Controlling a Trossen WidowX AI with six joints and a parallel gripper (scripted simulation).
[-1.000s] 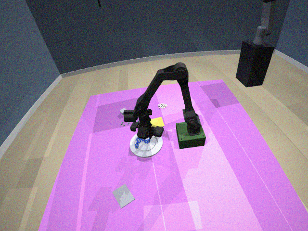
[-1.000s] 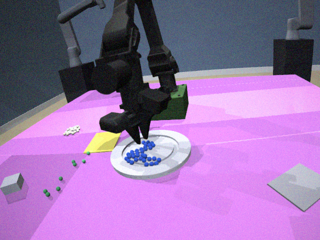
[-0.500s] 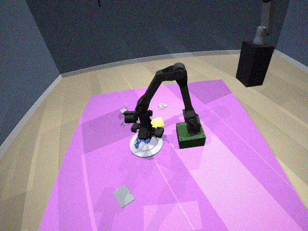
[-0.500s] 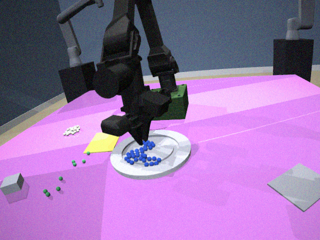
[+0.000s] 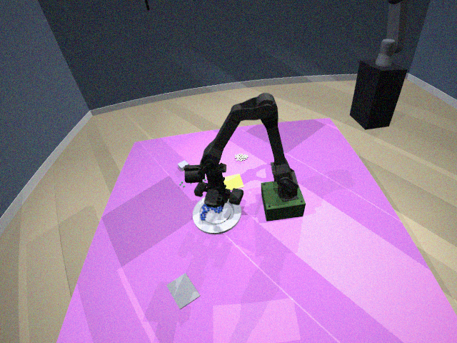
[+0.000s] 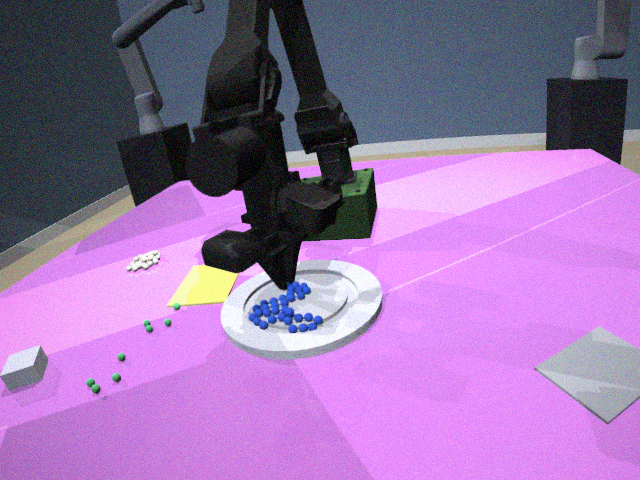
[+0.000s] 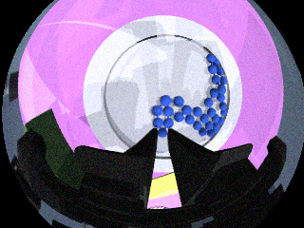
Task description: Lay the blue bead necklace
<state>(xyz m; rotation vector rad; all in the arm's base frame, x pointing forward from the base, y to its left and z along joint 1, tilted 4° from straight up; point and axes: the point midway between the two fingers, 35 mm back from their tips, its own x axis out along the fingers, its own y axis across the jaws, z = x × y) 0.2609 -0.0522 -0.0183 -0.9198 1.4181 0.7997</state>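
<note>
Right now the round white bead board is 20 mm ahead of my gripper tip, 20 mm to the left of it and 10 mm below it. Round my gripper tip: yellow sheet (50 mm behind, 140 mm to the right, 10 mm below); grey tile (170 mm ahead, 330 mm to the left, 10 mm below); cube (170 mm ahead, 310 mm to the right).
</note>
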